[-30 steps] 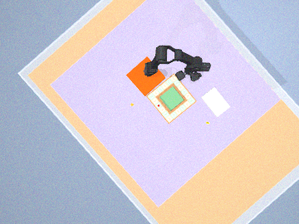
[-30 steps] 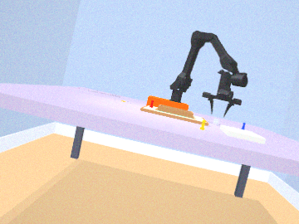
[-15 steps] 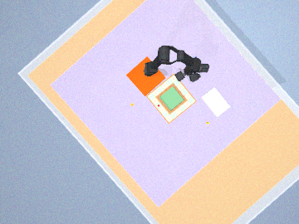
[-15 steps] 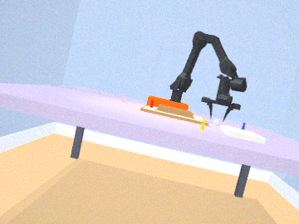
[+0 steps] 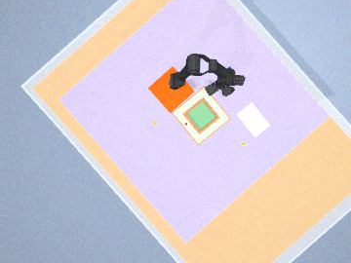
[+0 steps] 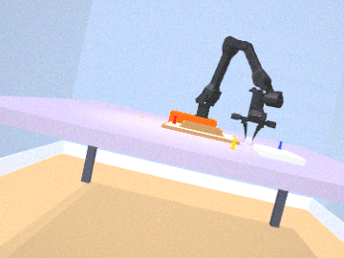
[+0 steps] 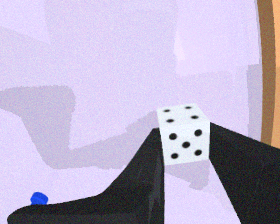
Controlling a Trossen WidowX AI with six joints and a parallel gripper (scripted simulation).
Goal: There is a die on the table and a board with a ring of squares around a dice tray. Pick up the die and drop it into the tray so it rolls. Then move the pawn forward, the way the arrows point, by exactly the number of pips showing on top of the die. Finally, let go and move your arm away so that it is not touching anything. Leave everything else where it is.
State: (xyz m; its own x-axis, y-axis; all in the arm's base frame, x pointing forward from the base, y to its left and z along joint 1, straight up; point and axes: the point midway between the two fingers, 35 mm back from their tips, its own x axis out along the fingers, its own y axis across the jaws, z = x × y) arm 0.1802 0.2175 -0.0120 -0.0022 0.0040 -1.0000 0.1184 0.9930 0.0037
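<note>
Right now my gripper tip is 32 cm to the left of the red pawn, 7 cm short of it and 2 cm below it. From my gripper tip the other things lie so: white die (right at my gripper tip); green dice tray (20 cm to the right, 9 cm ahead); blue pawn (14 cm to the left, 5 cm behind, 1 cm above).
</note>
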